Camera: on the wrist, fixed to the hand. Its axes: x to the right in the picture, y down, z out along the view.
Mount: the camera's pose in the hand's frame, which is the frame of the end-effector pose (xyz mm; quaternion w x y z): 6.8 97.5 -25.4 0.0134 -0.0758 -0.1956 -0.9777
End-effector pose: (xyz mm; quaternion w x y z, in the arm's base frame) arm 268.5 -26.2 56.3 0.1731 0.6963 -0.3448 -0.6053
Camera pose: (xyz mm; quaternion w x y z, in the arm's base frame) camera 266.8 -103.8 120.8 0.6041 -0.2149 -0.6881 0.3397
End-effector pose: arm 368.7 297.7 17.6 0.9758 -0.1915 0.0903 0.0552
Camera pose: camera 357.5 378.2 -42.3 0.0702 -0.1540 -0.3810 -0.9089
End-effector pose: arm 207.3 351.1 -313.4 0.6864 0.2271 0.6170 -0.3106
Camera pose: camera 258.6 436.4 -330.5 0.1566 0.7130 -0.1196 0.6729
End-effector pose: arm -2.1 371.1 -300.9 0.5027 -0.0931 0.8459 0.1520
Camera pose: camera -56.5 453.5 -279.5 0.3137 -0.8366 -0.1895 -0.4071
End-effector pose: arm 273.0 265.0 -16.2 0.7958 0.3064 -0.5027 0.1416
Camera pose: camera 242.2 355.7 15.7 0.0740 0.4630 0.1264 -0.8742
